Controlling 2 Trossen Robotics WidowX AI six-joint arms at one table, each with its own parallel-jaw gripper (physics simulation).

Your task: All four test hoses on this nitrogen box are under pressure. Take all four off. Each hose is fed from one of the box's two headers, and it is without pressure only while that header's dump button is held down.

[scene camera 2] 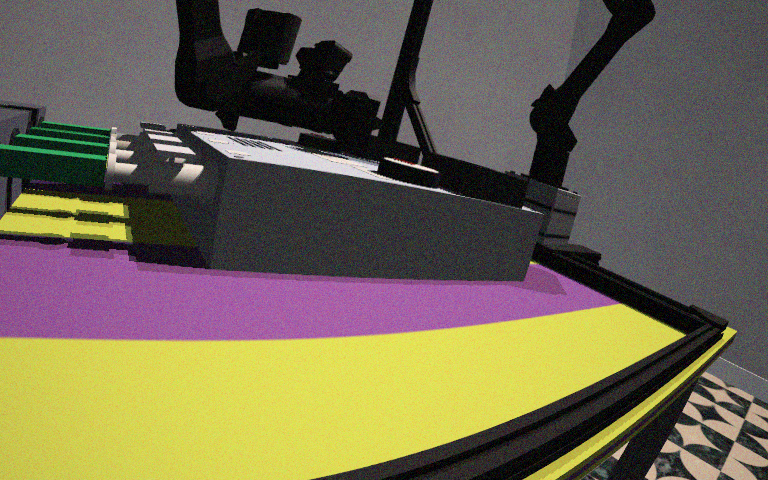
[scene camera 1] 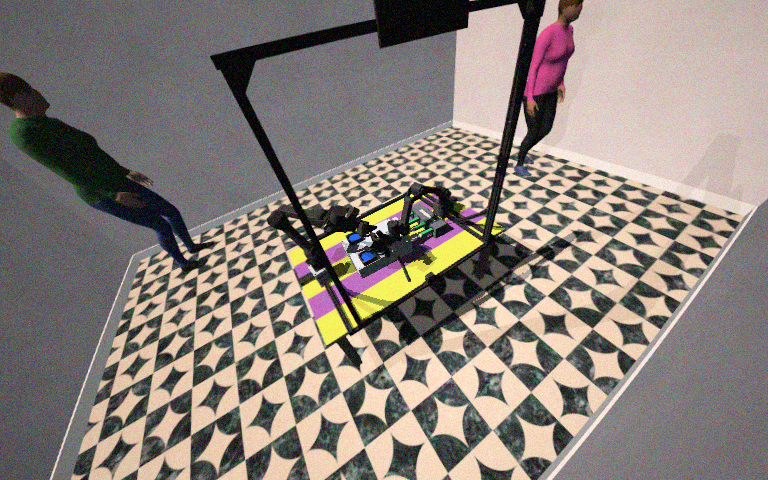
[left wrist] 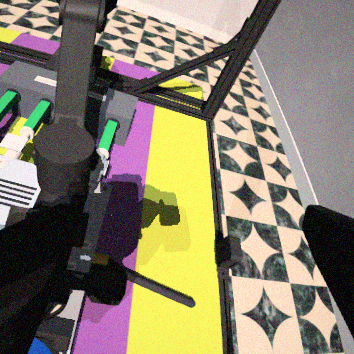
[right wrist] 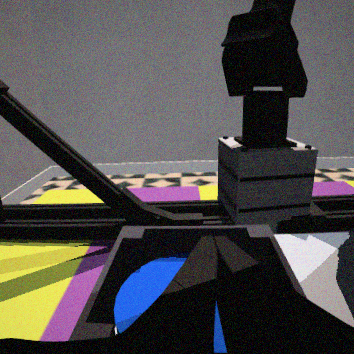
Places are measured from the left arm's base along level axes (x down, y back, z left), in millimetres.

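Where they show: left gripper, fingertip midpoint: point(scene camera 1: 373, 225) point(left wrist: 190, 216); right gripper, fingertip midpoint: point(scene camera 2: 381, 124) point(scene camera 1: 366, 251) point(right wrist: 211, 246); left arm's base at its link origin: point(scene camera 2: 544, 183) point(scene camera 1: 318, 265) point(right wrist: 263, 142); right arm's base at its link origin: point(scene camera 1: 443, 202).
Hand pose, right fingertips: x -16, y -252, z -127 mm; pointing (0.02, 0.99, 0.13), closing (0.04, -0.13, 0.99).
Things, the pixels of their centre, and the offset from my right fingertips. "pt": a spot on its surface instead. Level surfaces: height alone.
- yellow mat at its surface level: dx +128 mm
- grey block at a spot on its surface: point(left wrist: 119, 107) pt dx +48, dy -455, dz -91 mm
- blue button at the middle of its body: point(right wrist: 196, 315) point(scene camera 1: 367, 257) dx +43, dy +8, dz -5 mm
- dark rod at a spot on its surface: point(left wrist: 158, 288) point(scene camera 1: 404, 271) pt dx +114, dy -109, dz -181 mm
The grey nitrogen box point(scene camera 1: 378, 263) point(scene camera 2: 358, 229) sits on the purple and yellow mat point(scene camera 1: 392, 286). It has two blue dump buttons point(scene camera 1: 354, 237) point(scene camera 1: 368, 257). Green test hoses point(scene camera 1: 425, 232) point(left wrist: 107, 135) point(left wrist: 36, 114) with white ends run from a grey block point(left wrist: 119, 107) to the box. My right gripper point(right wrist: 211, 246) point(scene camera 2: 358, 121) is shut and empty, its tips down in a recess on a blue button point(right wrist: 140, 291). My left gripper point(left wrist: 190, 216) point(scene camera 1: 365, 230) is open and empty above the box, behind the right arm point(left wrist: 75, 70).
A dark rod point(left wrist: 158, 288) point(scene camera 1: 405, 271) lies on the mat in front of the box. Black frame posts point(scene camera 1: 506, 129) point(scene camera 1: 282, 176) stand at the table corners.
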